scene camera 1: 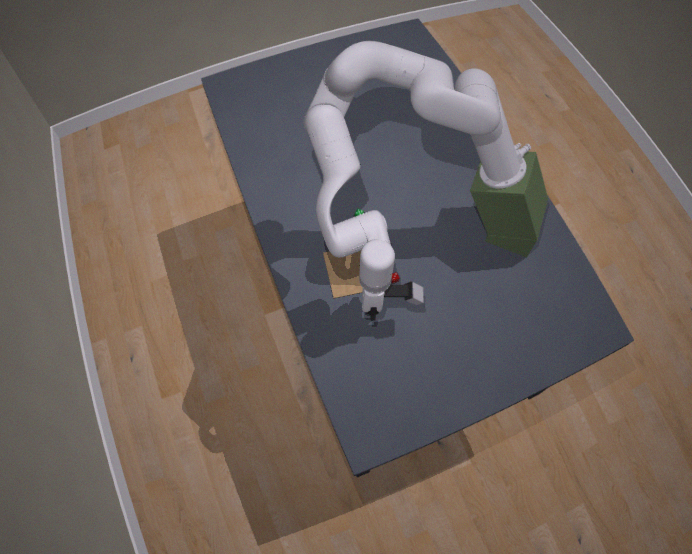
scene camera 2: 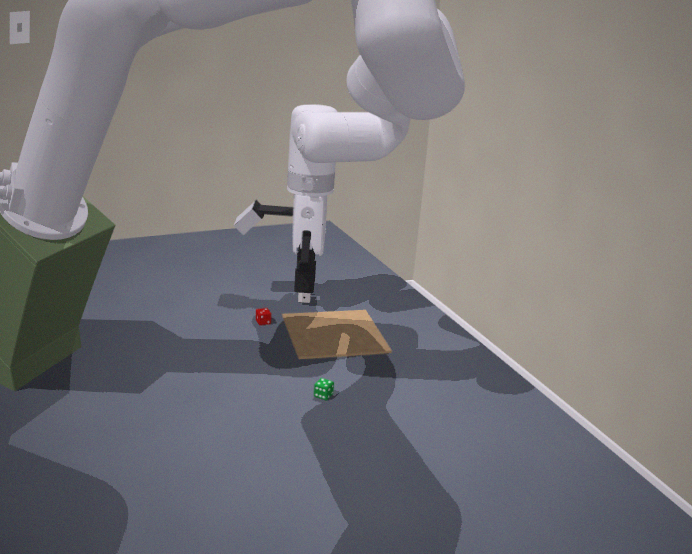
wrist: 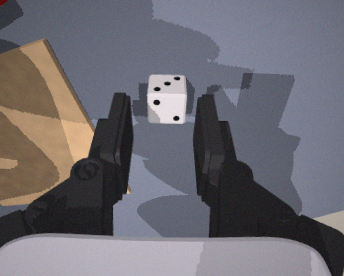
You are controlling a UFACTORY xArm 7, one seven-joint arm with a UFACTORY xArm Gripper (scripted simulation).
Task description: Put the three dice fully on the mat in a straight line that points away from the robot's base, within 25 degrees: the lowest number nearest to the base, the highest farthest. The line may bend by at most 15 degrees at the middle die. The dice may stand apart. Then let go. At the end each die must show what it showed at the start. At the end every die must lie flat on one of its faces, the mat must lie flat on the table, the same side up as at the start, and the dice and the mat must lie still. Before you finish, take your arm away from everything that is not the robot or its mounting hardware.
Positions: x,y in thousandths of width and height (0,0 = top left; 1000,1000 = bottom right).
Scene:
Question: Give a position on a white die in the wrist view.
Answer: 487,346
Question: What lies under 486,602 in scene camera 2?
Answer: A mat.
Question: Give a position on a mat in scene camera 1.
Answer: At 496,494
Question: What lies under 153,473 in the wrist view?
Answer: A mat.

